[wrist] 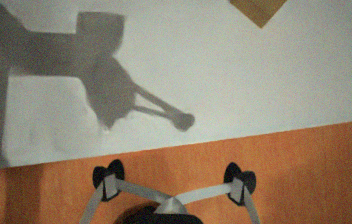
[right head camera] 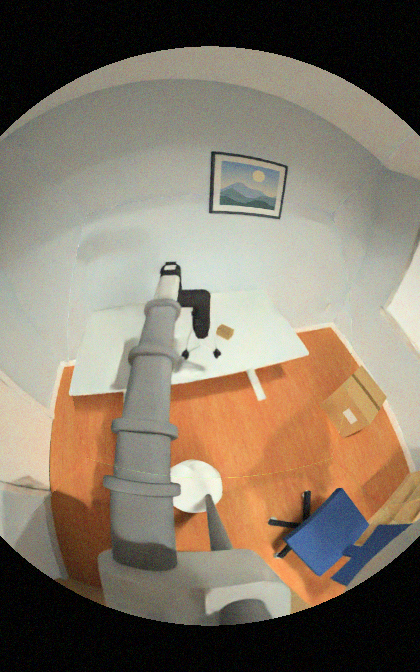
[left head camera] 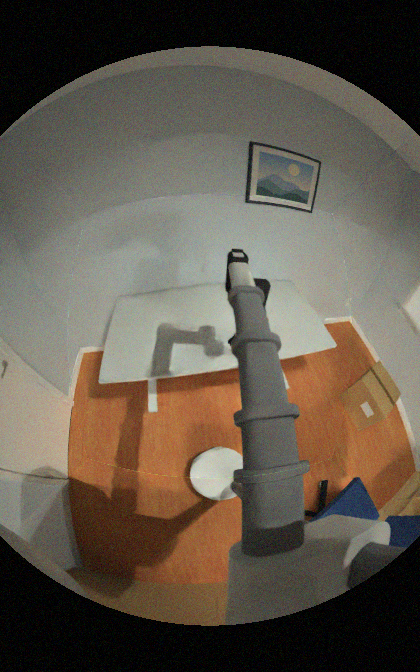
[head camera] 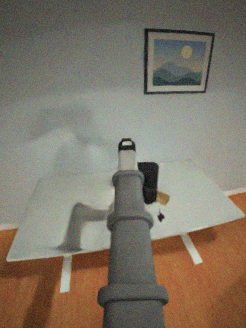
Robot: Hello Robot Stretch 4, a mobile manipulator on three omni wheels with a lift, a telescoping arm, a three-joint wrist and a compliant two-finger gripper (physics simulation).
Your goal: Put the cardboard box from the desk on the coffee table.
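Places are measured from the robot's base along level axes (x back, y up, z left), in metres.
Pixels of known places: gripper, between the fingertips: (wrist: 174, 174).
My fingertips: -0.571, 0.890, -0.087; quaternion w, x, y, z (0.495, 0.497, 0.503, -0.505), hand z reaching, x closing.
Note:
Behind a point stands the place of what it marks, as x, y, z.
A small brown cardboard box (head camera: 163, 197) @(-0.875, 0.742, -0.249) (right head camera: 225, 331) (wrist: 260, 11) @(-0.858, 0.736, -0.242) lies on the white desk (head camera: 205, 210) @(-0.778, 0.692, -0.532) (left head camera: 130, 340) (right head camera: 275, 340) (wrist: 280, 75) @(-0.742, 0.692, -0.302). In the wrist view it is cut off by the top edge, right of centre. The arm hides it in the left head view. My gripper (right head camera: 201, 353) (wrist: 174, 174) @(-0.571, 0.890, -0.087) is open and empty, with its two black fingertips wide apart. In the right head view it hangs over the front part of the desk, left of the box and nearer to me. In the head view the arm hides part of it. The coffee table does not show.
A large cardboard box (left head camera: 367, 400) (right head camera: 352, 405) stands on the floor right of the desk. A blue chair (left head camera: 350, 502) (right head camera: 327, 532) stands at the lower right. A framed picture (head camera: 178, 62) @(-1.418, 1.581, -0.416) (left head camera: 283, 177) (right head camera: 248, 185) hangs on the wall behind the desk.

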